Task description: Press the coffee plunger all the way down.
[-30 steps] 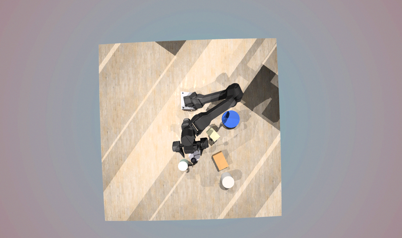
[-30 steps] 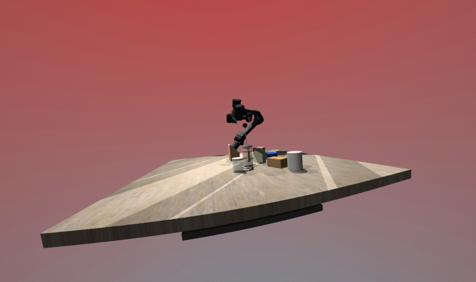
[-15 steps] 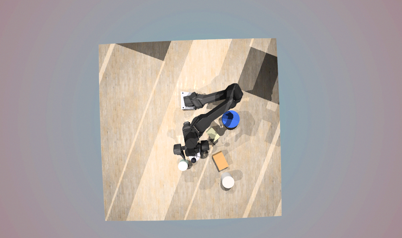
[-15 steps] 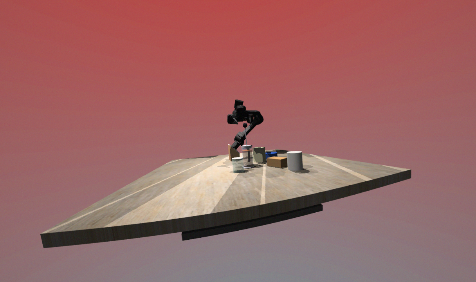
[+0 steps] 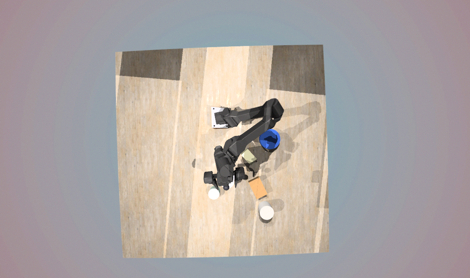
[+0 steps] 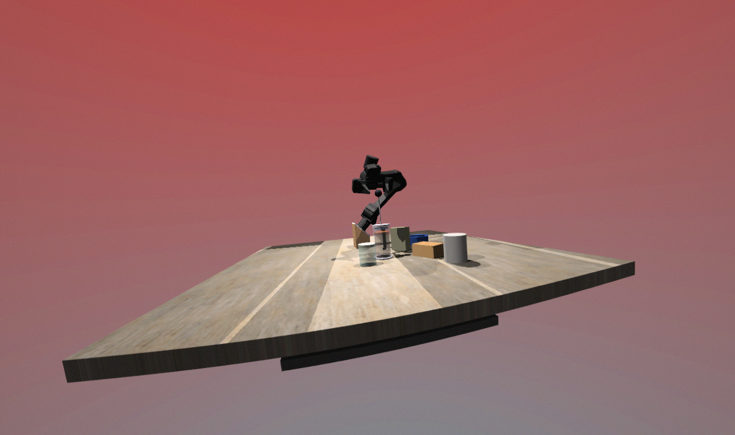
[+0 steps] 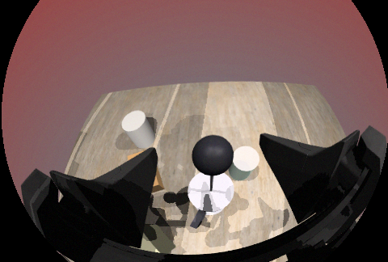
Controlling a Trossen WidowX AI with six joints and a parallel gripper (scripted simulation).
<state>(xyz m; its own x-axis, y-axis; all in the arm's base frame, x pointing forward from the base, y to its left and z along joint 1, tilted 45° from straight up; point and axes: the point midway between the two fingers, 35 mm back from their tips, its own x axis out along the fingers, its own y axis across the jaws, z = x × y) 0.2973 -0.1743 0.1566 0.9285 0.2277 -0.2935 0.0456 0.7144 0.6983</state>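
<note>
My gripper tip is now 20 mm past the coffee press, 10 mm to the right of it and 140 mm above it. Round my gripper tip: pale cup 60 mm ahead, 100 mm to the right, 240 mm below; cream box 110 mm behind, 140 mm to the left, 220 mm below; orange box 80 mm ahead, 160 mm to the left, 250 mm below.
</note>
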